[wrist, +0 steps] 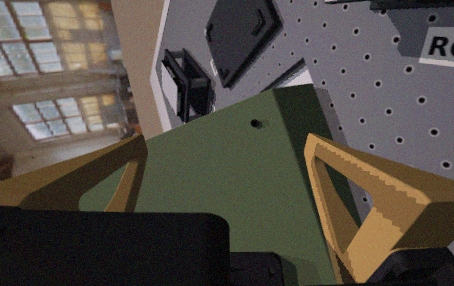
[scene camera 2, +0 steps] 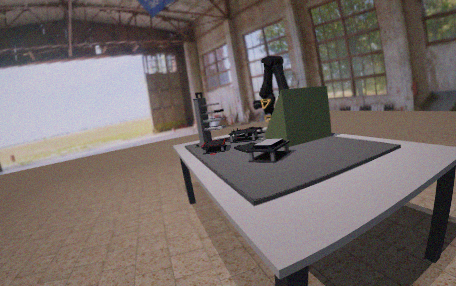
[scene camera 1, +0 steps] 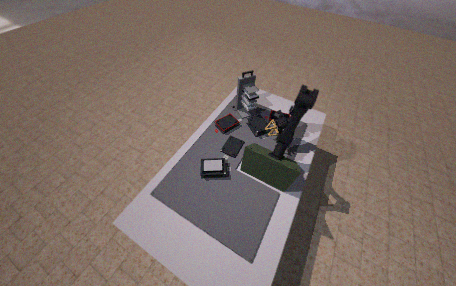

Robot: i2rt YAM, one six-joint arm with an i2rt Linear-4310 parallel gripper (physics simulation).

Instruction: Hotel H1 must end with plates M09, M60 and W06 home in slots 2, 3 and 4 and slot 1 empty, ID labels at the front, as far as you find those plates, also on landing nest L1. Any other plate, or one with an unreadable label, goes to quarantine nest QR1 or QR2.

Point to a dark flat nest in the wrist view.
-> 233,40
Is my gripper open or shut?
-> Open.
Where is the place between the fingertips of my gripper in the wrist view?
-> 225,142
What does my gripper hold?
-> Nothing.
